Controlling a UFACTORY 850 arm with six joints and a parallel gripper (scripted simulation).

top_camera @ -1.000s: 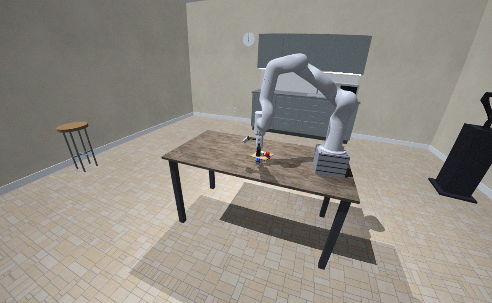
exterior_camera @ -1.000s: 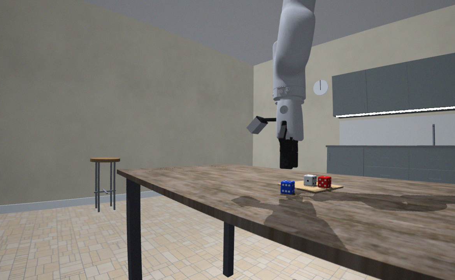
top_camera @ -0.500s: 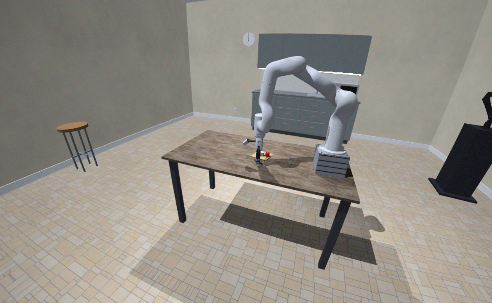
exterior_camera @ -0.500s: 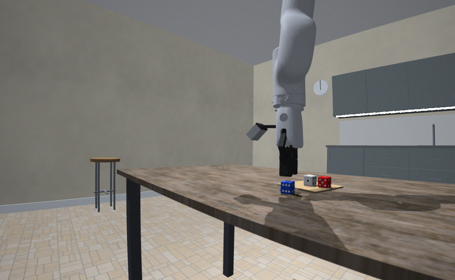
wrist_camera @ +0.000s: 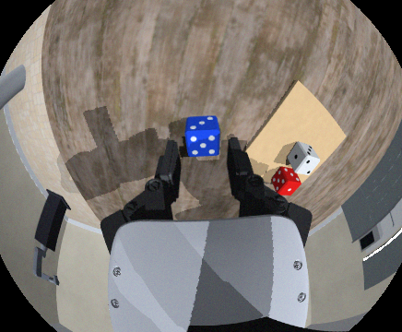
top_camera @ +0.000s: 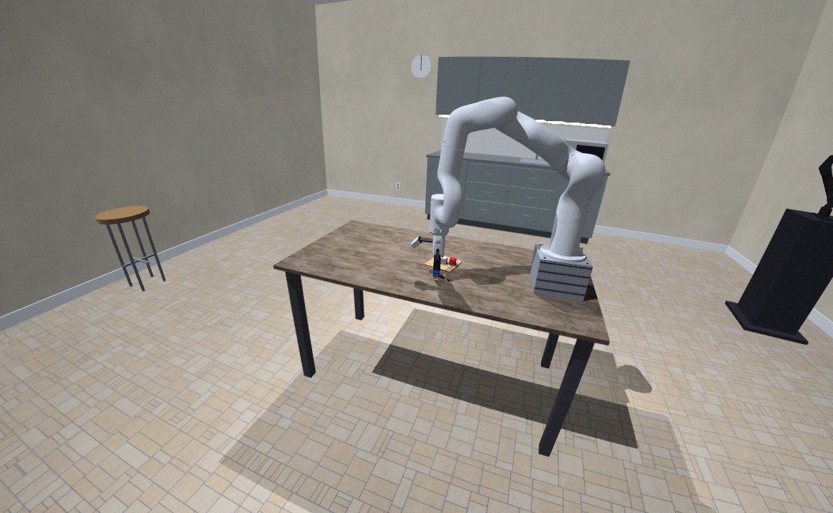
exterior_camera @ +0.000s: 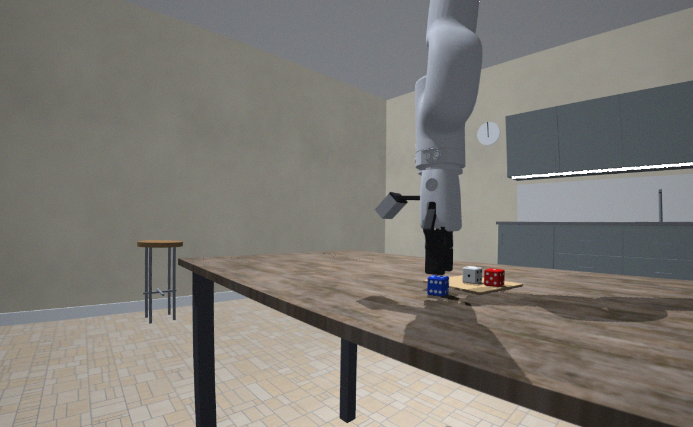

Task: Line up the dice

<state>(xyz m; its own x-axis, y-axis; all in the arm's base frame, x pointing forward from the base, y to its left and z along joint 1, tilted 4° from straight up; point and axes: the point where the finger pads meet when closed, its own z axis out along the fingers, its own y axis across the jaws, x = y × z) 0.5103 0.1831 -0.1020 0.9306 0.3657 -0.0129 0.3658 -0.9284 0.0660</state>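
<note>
Now: hand 4 cm above the blue die. Also, from my hand: red die: 14 cm to the right, 4 cm below, 3 cm behind; then tan mat: 13 cm to the right, 5 cm below, 2 cm ahead; then white die: 13 cm to the right, 4 cm below, 2 cm ahead.
</note>
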